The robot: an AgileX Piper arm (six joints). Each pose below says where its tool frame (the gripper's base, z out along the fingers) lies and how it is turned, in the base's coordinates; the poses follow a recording.
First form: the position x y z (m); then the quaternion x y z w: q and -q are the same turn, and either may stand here.
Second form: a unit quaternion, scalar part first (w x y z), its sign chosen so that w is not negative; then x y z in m. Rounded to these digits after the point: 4 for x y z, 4 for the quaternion.
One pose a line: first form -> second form
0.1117, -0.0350, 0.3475, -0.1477, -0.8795, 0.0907, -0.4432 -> 0.4432, 0.1477, 0.8795, -0.0907, 0.1117, -0.0350, 0.3475
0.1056, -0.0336, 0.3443, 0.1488, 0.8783, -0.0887, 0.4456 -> 0.4456, 0.1488, 0.8783, -0.0887, 0.1056, -0.0336, 0.3443
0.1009, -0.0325, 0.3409, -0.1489, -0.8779, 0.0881, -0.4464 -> 0.4464, 0.1489, 0.8779, -0.0881, 0.1009, -0.0325, 0.3409
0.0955, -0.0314, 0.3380, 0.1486, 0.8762, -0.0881, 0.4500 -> 0.4500, 0.1486, 0.8762, -0.0881, 0.0955, -0.0314, 0.3380
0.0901, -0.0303, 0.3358, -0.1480, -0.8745, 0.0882, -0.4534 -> 0.4534, 0.1480, 0.8745, -0.0882, 0.0901, -0.0303, 0.3358
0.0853, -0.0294, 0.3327, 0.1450, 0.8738, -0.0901, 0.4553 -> 0.4553, 0.1450, 0.8738, -0.0901, 0.0853, -0.0294, 0.3327
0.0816, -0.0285, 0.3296, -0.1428, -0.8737, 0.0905, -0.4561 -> 0.4561, 0.1428, 0.8737, -0.0905, 0.0816, -0.0285, 0.3296
